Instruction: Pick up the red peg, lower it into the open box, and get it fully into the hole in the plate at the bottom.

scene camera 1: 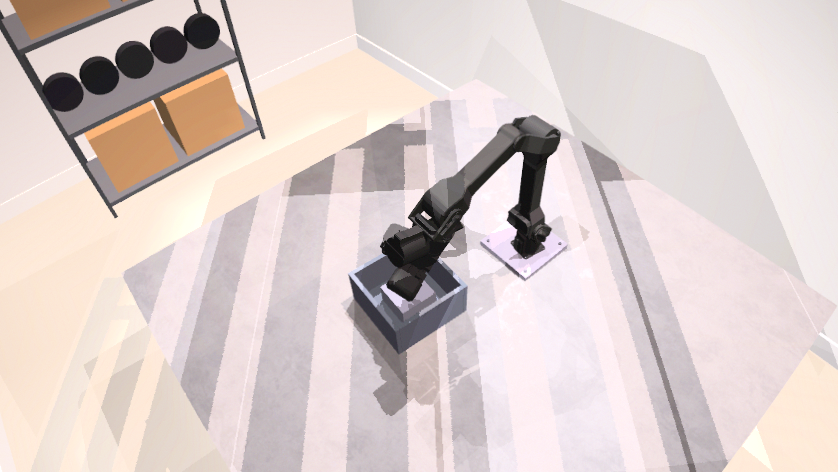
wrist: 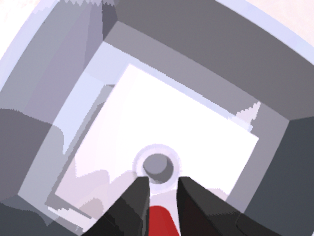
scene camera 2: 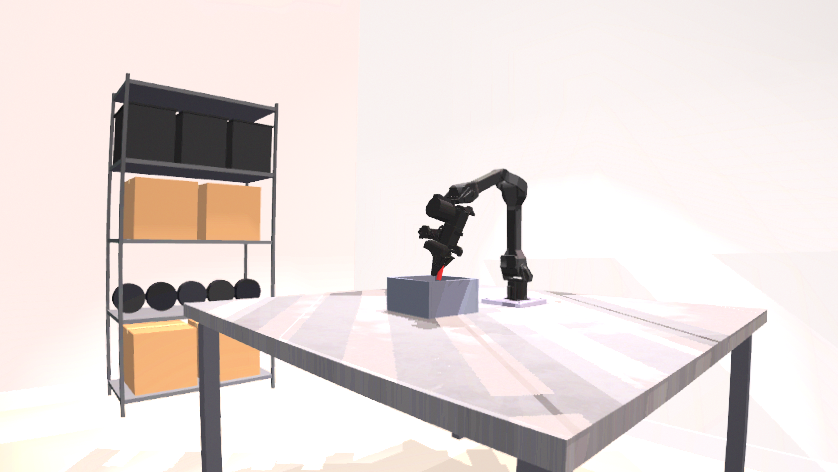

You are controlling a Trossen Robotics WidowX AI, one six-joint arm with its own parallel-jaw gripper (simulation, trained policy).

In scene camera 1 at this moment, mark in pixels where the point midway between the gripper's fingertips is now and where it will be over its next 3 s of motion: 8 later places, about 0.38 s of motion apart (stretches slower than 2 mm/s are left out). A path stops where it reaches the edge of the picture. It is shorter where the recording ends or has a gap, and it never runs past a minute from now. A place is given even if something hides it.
My gripper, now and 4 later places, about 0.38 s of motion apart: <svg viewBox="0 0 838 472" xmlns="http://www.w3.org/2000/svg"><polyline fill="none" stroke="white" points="407,277 400,282 399,285 392,287 388,288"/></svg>
